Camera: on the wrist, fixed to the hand. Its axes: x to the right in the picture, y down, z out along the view.
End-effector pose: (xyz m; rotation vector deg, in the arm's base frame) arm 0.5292 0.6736 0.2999 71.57 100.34 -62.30
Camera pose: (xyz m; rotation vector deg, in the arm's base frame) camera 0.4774 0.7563 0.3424 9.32 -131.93 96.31
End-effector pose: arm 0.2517 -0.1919 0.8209 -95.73 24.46 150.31
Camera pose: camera 0.3416 -0.1718 0.7675 -70.30 -23.93 70.45
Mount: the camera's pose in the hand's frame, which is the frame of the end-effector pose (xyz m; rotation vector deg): 0.0057 -0.0446 -0.0965 13.73 9.71 -88.14
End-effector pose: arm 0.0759 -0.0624 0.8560 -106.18 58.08 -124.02
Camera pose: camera 0.0009 0.0083 0.8826 87.09 37.37 90.73
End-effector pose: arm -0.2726 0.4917 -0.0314 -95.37 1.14 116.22
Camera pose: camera -0.1677 0.5012 -0.0471 -58.41 -39.79 37.94
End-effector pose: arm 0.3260 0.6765 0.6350 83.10 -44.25 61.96
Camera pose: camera 0.3493 0.7793 0.6201 88.69 36.87 2.92
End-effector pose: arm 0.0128 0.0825 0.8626 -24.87 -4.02 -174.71
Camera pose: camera -0.0224 0.1215 0.7700 0.68 28.43 95.20
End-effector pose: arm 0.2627 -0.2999 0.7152 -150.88 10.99 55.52
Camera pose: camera 0.3360 -0.2918 0.7920 -100.69 -77.08 7.04
